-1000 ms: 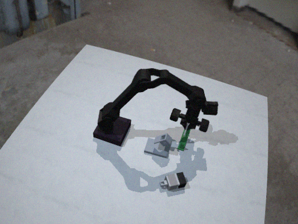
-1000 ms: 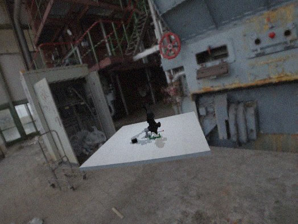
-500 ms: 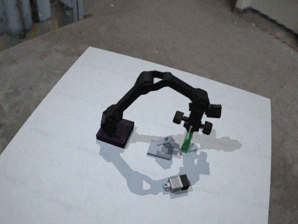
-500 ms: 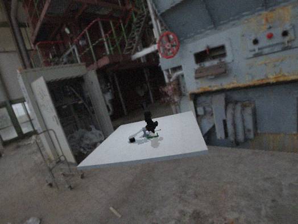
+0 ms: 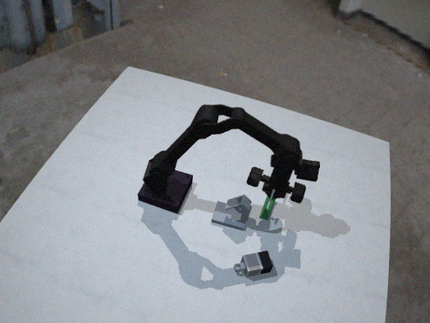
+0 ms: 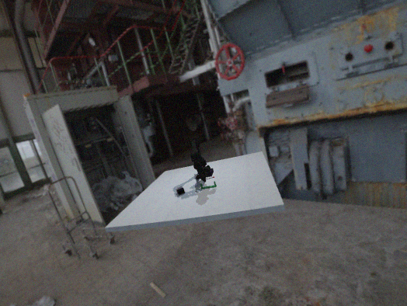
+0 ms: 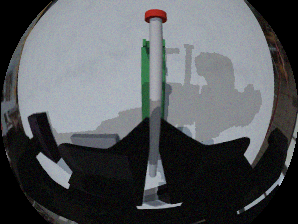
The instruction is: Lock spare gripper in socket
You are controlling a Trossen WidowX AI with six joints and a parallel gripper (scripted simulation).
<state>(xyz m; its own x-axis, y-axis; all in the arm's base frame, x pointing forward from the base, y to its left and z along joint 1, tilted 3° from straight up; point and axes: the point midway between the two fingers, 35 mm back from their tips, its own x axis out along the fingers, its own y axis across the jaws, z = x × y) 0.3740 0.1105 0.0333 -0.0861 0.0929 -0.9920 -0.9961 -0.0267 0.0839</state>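
My gripper tip is 3 cm above the green block and 2 cm to the right of it. From my gripper tip the other things lie so: grey mount (9 cm to the right, 9 cm behind); then spare gripper (25 cm to the right, 3 cm below, 2 cm ahead).
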